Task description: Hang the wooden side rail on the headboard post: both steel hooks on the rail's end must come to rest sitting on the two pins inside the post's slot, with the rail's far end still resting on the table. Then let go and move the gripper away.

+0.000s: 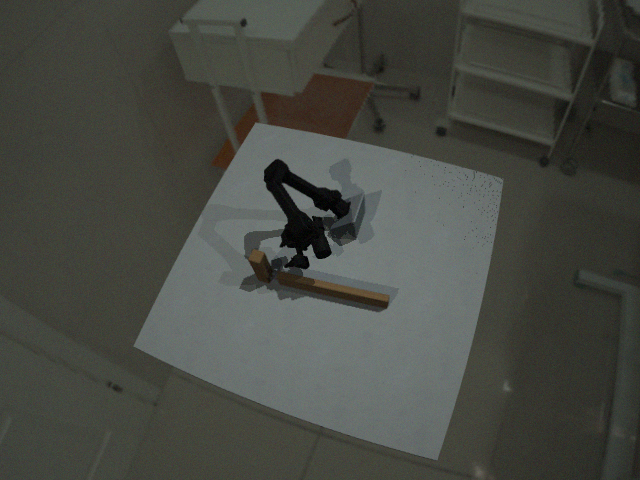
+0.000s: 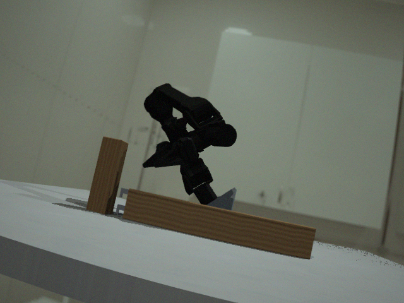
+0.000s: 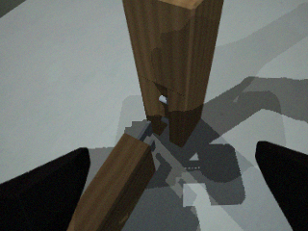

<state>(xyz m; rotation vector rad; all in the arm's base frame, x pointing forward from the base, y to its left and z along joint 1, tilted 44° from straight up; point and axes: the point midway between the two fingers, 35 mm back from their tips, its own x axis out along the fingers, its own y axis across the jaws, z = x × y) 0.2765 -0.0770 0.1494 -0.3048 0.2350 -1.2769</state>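
Right now the wooden headboard post is 9 cm to the right of my gripper tip, 5 cm below it and 3 cm ahead of it.
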